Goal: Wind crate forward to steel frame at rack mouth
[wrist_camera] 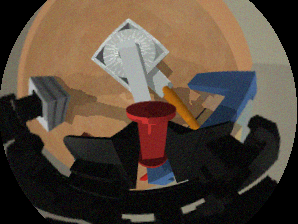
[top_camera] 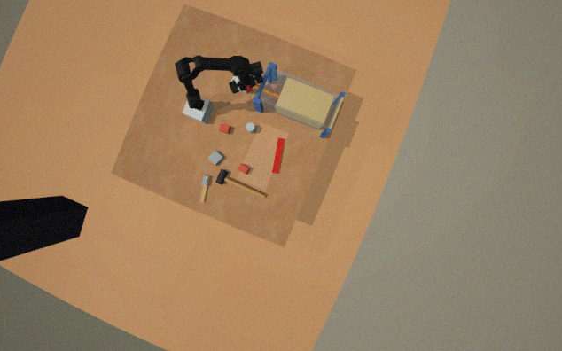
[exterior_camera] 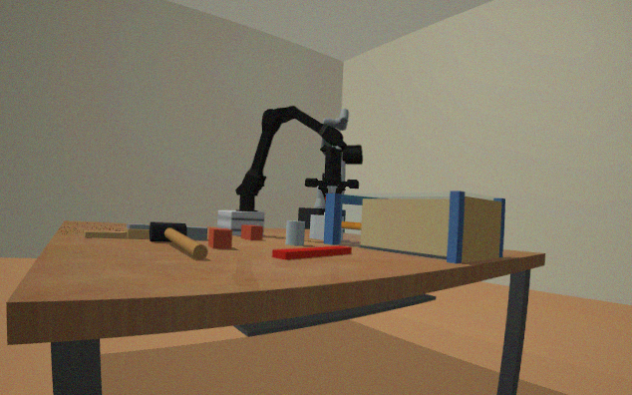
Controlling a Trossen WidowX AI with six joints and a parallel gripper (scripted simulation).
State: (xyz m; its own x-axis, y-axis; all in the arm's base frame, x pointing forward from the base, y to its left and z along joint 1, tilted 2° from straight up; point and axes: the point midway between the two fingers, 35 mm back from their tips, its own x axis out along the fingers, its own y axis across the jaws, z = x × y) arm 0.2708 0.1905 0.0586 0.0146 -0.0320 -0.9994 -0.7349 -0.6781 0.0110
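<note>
My gripper tip is now 30 mm past the winch handle, 20 mm to the right of it and 10 mm above it. The rest, counted from my gripper tip: red knob 20 mm above; clear-panelled cubby 320 mm ahead, 40 mm to the left; grey hand winch 100 mm behind, 80 mm below, 50 mm to the left.
</note>
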